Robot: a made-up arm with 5 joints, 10 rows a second.
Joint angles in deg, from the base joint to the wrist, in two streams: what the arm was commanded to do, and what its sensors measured. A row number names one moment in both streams.
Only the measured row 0 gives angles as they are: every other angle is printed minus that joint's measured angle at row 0.
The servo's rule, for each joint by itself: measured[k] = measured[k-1] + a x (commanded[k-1-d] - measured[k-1]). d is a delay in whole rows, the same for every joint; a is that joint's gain. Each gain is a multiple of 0.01, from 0.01 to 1. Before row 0 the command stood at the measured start. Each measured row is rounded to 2 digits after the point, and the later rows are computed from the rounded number. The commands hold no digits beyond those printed.
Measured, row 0:
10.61, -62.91, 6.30, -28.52, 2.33
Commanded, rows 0 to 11:
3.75, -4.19, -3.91, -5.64, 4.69
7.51, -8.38, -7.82, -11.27, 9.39
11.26, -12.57, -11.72, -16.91, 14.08
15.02, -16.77, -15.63, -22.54, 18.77
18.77, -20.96, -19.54, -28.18, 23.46
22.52, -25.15, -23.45, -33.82, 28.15
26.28, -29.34, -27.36, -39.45, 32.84
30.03, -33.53, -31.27, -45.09, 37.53
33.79, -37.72, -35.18, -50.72, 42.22
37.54, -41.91, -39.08, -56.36, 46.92
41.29, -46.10, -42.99, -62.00, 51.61
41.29, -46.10, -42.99, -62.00, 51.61
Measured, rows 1 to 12:
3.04, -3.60, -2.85, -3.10, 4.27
6.66, -7.71, -6.48, -7.59, 8.93
10.39, -11.89, -10.31, -12.72, 13.62
14.14, -16.09, -14.19, -18.12, 18.31
17.89, -20.28, -18.10, -23.65, 23.00
21.64, -24.47, -22.01, -29.24, 27.69
25.40, -28.66, -25.92, -34.86, 32.38
29.15, -32.85, -29.83, -40.49, 37.07
32.91, -37.04, -33.74, -46.12, 41.76
36.66, -41.23, -37.64, -51.75, 46.46
40.41, -45.42, -41.55, -57.39, 51.15
41.12, -46.00, -42.60, -59.93, 51.57
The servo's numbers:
d 0
a 0.81 0.86 0.73 0.55 0.91

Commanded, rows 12 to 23:
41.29, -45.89, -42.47, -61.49, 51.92
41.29, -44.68, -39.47, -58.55, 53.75
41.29, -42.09, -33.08, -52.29, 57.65
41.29, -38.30, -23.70, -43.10, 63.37
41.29, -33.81, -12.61, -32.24, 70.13
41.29, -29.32, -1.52, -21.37, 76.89
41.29, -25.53, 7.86, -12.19, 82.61
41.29, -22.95, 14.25, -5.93, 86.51
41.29, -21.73, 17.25, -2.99, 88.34
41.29, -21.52, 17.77, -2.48, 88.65
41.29, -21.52, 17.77, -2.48, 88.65
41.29, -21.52, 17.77, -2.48, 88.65
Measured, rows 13 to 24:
41.26, -45.91, -42.51, -60.79, 51.89
41.28, -44.85, -40.29, -59.56, 53.58
41.29, -42.48, -35.03, -55.56, 57.28
41.29, -38.89, -26.76, -48.71, 62.82
41.29, -34.52, -16.43, -39.65, 69.47
41.29, -30.05, -5.55, -29.60, 76.22
41.29, -26.16, 4.24, -20.02, 82.03
41.29, -23.40, 11.55, -12.27, 86.11
41.29, -21.96, 15.71, -7.17, 88.14
41.29, -21.58, 17.21, -4.59, 88.60
41.29, -21.53, 17.62, -3.43, 88.65
41.29, -21.52, 17.73, -2.91, 88.65

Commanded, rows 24 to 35:
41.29, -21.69, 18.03, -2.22, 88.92
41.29, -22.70, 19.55, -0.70, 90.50
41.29, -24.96, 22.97, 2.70, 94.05
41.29, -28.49, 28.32, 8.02, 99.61
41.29, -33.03, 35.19, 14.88, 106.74
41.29, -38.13, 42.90, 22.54, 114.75
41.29, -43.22, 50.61, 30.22, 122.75
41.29, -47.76, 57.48, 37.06, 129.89
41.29, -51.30, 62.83, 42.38, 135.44
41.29, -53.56, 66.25, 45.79, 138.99
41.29, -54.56, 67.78, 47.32, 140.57
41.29, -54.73, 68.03, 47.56, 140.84
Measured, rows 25 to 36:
41.29, -21.67, 17.95, -2.53, 88.90
41.29, -22.56, 19.12, -1.52, 90.36
41.29, -24.62, 21.93, 0.80, 93.72
41.29, -27.95, 26.59, 4.77, 99.08
41.29, -32.32, 32.87, 10.33, 106.05
41.29, -37.32, 40.19, 17.05, 113.97
41.29, -42.39, 47.80, 24.29, 121.96
41.29, -47.01, 54.87, 31.31, 129.18
41.29, -50.70, 60.68, 37.40, 134.88
41.29, -53.16, 64.75, 42.01, 138.62
41.29, -54.36, 66.96, 44.93, 140.39
41.29, -54.68, 67.74, 46.38, 140.80

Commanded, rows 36 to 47:
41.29, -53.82, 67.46, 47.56, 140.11
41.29, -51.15, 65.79, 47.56, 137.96
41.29, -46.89, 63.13, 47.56, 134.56
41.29, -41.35, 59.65, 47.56, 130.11
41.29, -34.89, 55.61, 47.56, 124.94
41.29, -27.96, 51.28, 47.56, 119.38
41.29, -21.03, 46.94, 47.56, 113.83
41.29, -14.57, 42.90, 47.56, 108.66
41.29, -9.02, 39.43, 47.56, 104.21
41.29, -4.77, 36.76, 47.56, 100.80
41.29, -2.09, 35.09, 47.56, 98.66
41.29, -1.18, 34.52, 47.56, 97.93
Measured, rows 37 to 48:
41.29, -53.94, 67.54, 47.03, 140.17
41.29, -51.54, 66.26, 47.32, 138.16
41.29, -47.54, 63.98, 47.45, 134.88
41.29, -42.22, 60.82, 47.51, 130.54
41.29, -35.92, 57.02, 47.54, 125.44
41.29, -29.07, 52.83, 47.55, 119.93
41.29, -22.16, 48.53, 47.56, 114.38
41.29, -15.63, 44.42, 47.56, 109.17
41.29, -9.95, 40.78, 47.56, 104.66
41.29, -5.50, 37.85, 47.56, 101.15
41.29, -2.57, 35.84, 47.56, 98.88
41.29, -1.37, 34.88, 47.56, 98.02

